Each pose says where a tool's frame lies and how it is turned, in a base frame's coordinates. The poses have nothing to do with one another.
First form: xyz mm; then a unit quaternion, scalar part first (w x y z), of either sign.
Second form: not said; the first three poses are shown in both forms.
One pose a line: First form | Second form
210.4 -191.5 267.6 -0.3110 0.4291 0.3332 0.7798 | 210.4 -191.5 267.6 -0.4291 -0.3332 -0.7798 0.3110
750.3 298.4 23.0 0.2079 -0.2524 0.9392 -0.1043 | 750.3 298.4 23.0 -0.2524 0.9392 -0.1043 0.2079
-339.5 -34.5 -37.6 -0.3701 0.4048 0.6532 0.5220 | -339.5 -34.5 -37.6 -0.4048 -0.6532 -0.5220 0.3701
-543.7 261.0 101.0 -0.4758 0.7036 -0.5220 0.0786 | -543.7 261.0 101.0 -0.7036 0.5220 -0.0786 0.4758
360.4 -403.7 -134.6 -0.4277 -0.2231 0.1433 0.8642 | 360.4 -403.7 -134.6 0.2231 -0.1433 -0.8642 0.4277
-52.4 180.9 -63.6 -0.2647 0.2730 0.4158 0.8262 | -52.4 180.9 -63.6 -0.2730 -0.4158 -0.8262 0.2647
